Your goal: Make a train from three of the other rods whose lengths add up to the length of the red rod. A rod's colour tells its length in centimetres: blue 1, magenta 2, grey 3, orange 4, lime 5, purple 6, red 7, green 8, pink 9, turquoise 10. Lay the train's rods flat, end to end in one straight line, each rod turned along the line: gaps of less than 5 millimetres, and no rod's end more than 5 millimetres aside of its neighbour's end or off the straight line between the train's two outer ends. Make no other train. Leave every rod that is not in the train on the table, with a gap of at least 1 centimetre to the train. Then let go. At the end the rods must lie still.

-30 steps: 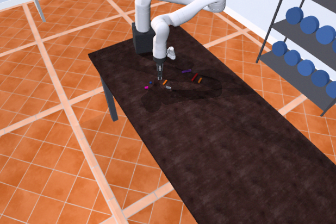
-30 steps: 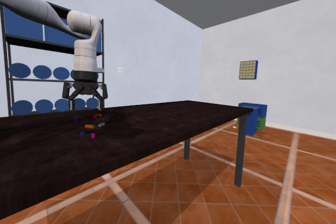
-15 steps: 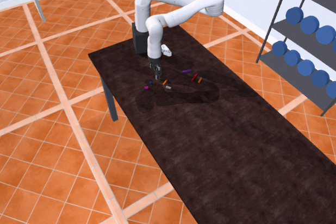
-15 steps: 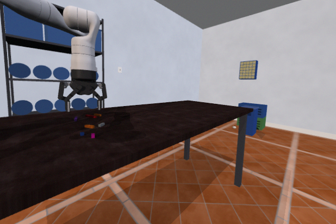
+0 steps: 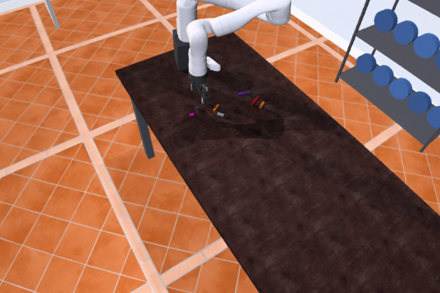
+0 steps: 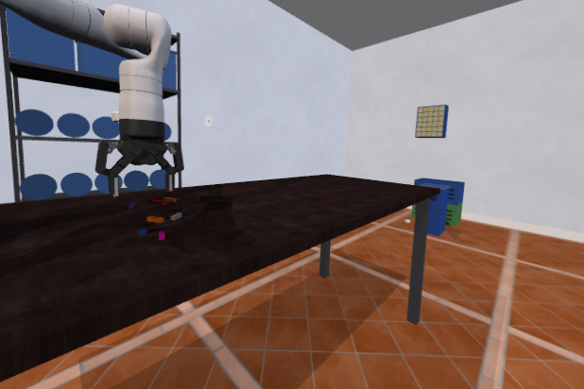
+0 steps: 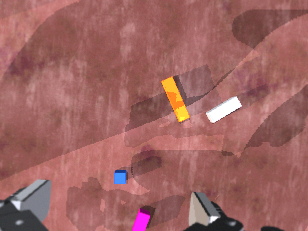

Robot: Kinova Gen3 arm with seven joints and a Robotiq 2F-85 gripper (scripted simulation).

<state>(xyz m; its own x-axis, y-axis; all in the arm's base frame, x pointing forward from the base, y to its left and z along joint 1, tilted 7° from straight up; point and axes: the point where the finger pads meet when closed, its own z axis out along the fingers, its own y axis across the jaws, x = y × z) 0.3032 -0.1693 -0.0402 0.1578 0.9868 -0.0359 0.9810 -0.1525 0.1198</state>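
Right now my hand is 8 cm above the blue rod, 1 cm to the left of it and 1 cm past it. From my hand the other things lie so: purple rod 23 cm to the left, 8 cm below, 6 cm ahead; grey rod 9 cm ahead, 8 cm below, 5 cm to the left; magenta rod 8 cm below, 5 cm to the right, 1 cm ahead.
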